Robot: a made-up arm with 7 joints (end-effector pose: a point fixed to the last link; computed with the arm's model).
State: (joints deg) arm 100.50 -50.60 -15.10 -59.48 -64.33 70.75 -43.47
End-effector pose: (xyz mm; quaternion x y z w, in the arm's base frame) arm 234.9 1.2 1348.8 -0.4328 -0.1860 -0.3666 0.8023
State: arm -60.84 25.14 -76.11 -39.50 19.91 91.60 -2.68
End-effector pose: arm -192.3 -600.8 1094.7 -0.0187 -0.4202 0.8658 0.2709
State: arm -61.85 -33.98 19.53 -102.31 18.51 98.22 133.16
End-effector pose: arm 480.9 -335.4 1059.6 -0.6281 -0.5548 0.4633 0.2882
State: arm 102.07 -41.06 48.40 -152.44 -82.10 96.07 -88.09
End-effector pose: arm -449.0 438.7 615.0 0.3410 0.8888 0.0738 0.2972
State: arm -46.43 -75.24 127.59 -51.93 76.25 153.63 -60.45
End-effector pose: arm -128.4 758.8 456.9 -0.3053 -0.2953 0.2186 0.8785
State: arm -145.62 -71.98 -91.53 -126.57 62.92 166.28 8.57
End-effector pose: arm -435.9 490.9 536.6 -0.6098 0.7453 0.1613 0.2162
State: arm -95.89 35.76 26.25 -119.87 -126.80 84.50 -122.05
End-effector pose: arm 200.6 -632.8 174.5 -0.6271 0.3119 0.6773 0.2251
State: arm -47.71 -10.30 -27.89 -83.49 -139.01 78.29 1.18
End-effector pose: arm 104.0 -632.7 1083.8 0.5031 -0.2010 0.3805 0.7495
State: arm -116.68 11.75 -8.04 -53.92 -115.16 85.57 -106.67
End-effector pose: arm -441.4 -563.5 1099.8 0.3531 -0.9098 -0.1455 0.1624
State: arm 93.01 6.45 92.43 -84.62 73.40 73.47 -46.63
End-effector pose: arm -682.3 -42.6 870.1 0.3248 0.1526 -0.9239 0.1331
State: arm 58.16 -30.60 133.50 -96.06 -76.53 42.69 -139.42
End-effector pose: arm -692.2 -29.6 559.8 0.3775 0.7605 0.0254 0.5277
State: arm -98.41 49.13 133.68 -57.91 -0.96 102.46 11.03
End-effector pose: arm 377.5 -251.9 1196.1 0.0802 0.3695 -0.3347 0.8631
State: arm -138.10 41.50 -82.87 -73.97 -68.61 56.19 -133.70
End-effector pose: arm -693.8 302.2 865.9 0.5698 0.7837 -0.0415 0.2437
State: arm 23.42 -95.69 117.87 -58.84 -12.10 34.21 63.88
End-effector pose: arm -578.3 283.9 287.9 -0.0968 -0.3737 -0.6821 0.6210
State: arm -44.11 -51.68 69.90 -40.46 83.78 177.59 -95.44
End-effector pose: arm -5.6 504.1 1159.7 0.1974 -0.6635 -0.2631 0.6720
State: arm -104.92 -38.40 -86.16 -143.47 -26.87 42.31 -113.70
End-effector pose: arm -508.2 -46.9 371.2 0.2406 0.3205 -0.5904 0.7006
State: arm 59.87 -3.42 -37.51 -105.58 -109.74 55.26 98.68
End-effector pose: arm 686.8 217.0 751.0 -0.0505 0.1924 0.9775 0.0700
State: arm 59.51 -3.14 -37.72 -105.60 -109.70 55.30 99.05
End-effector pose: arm 689.4 211.0 748.1 -0.0511 0.1948 0.9768 0.0736
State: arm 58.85 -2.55 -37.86 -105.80 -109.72 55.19 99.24
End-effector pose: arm 693.0 202.9 741.0 -0.0478 0.2007 0.9752 0.0798
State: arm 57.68 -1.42 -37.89 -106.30 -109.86 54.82 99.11
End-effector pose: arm 698.3 190.8 726.7 -0.0375 0.2129 0.9721 0.0907
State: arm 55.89 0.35 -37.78 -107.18 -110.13 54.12 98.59
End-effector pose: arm 704.8 173.3 703.5 -0.0185 0.2321 0.9666 0.1073
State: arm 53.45 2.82 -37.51 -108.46 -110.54 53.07 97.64
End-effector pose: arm 711.7 149.3 670.7 0.0103 0.2582 0.9573 0.1297
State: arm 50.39 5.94 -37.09 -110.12 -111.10 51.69 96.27
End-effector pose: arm 716.9 117.6 628.7 0.0489 0.2897 0.9428 0.1577
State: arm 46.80 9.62 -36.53 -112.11 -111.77 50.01 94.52
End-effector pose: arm 718.0 78.1 579.1 0.0962 0.3243 0.9216 0.1902
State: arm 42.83 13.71 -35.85 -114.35 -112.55 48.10 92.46
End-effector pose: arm 712.4 32.2 524.3 0.1503 0.3596 0.8930 0.2250
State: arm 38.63 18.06 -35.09 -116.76 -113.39 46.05 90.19
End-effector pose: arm 698.3 -18.3 467.0 0.2087 0.3929 0.8570 0.2601
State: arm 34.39 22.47 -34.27 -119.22 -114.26 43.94 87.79
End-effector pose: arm 674.9 -69.6 410.6 0.2682 0.4224 0.8147 0.2930
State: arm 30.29 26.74 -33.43 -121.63 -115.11 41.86 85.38
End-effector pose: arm 643.6 -118.2 358.3 0.3255 0.4466 0.7687 0.3221
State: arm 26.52 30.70 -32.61 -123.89 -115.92 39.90 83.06
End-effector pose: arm 607.1 -160.7 312.2 0.3778 0.4655 0.7218 0.3459
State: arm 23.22 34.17 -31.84 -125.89 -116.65 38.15 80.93
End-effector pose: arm 569.5 -195.0 274.1 0.4228 0.4792 0.6775 0.3640
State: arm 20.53 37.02 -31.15 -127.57 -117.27 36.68 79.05
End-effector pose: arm 534.9 -220.3 244.3 0.4593 0.4885 0.6390 0.3769
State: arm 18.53 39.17 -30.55 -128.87 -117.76 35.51 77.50
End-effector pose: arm 506.8 -236.8 222.8 0.4865 0.4944 0.6086 0.3854
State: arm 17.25 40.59 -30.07 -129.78 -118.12 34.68 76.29
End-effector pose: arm 487.4 -245.7 208.7 0.5047 0.4979 0.5874 0.3903
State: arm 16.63 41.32 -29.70 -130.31 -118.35 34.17 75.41
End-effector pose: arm 477.2 -248.4 201.0 0.5148 0.4996 0.5755 0.3927
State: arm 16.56 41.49 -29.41 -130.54 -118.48 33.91 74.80
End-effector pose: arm 474.9 -246.2 198.2 0.5186 0.5001 0.5713 0.3932
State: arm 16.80 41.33 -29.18 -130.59 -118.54 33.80 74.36
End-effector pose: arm 477.2 -241.5 198.2 0.5186 0.4999 0.5716 0.3929
